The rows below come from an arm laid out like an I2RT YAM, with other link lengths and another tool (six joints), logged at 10 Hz.
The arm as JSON. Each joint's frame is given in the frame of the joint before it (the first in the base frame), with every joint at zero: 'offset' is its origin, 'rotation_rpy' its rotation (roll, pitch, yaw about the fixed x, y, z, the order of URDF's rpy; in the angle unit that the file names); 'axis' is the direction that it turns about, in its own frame. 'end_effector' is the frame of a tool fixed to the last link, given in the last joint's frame.
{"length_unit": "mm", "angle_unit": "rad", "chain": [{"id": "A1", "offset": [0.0, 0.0, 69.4], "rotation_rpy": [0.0, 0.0, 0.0], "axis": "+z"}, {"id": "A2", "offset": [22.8, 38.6, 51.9], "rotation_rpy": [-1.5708, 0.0, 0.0], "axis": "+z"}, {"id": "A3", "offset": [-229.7, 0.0, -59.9], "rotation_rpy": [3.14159, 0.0, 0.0], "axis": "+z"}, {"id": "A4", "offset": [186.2, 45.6, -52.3], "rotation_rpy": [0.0, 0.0, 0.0], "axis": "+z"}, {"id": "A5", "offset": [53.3, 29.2, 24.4], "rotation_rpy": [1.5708, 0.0, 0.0], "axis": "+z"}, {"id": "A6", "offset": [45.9, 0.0, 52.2], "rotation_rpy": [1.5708, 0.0, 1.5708], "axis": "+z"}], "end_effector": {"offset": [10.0, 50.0, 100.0], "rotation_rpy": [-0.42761, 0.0, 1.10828]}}
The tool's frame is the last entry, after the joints.
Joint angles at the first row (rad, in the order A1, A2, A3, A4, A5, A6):
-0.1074, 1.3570, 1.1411, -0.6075, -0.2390, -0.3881
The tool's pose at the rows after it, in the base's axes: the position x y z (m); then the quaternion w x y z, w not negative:
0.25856 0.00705 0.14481 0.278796 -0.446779 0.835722 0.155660
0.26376 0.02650 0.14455 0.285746 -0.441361 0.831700 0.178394
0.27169 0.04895 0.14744 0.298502 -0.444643 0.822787 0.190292
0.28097 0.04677 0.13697 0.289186 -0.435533 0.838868 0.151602
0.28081 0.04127 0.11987 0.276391 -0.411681 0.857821 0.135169
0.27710 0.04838 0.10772 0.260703 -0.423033 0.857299 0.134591
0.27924 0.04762 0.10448 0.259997 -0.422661 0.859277 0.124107
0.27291 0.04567 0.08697 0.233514 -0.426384 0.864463 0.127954
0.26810 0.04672 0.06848 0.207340 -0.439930 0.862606 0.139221
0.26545 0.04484 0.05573 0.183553 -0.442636 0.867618 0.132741
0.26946 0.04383 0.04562 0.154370 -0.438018 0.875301 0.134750
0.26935 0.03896 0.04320 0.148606 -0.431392 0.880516 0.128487
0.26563 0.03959 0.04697 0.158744 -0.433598 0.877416 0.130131
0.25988 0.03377 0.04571 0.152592 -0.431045 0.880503 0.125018
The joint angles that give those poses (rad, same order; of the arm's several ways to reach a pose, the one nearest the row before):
-0.0554, 1.4096, 1.1307, -0.5799, -0.2731, -0.3269
0.0075, 1.4358, 1.1487, -0.5600, -0.2713, -0.2486
0.0888, 1.4587, 1.1704, -0.5217, -0.2502, -0.1765
0.1365, 1.5017, 1.1583, -0.4650, -0.1308, -0.1566
0.1473, 1.5324, 1.1092, -0.4112, -0.0615, -0.1213
0.1853, 1.5538, 1.0753, -0.3820, -0.0401, -0.1212
0.1948, 1.5647, 1.0661, -0.3591, -0.0140, -0.1212
0.1948, 1.5999, 1.0264, -0.3376, -0.0138, -0.1350
0.1948, 1.6488, 0.9926, -0.3070, -0.0367, -0.1640
0.2055, 1.6949, 0.9818, -0.2930, -0.0109, -0.1733
0.2056, 1.7777, 1.0367, -0.3251, 0.0015, -0.1733
0.1963, 1.7886, 1.0370, -0.3253, 0.0169, -0.1734
0.1963, 1.7504, 1.0078, -0.3145, 0.0077, -0.1733
0.1856, 1.7349, 0.9819, -0.3145, 0.0169, -0.1825

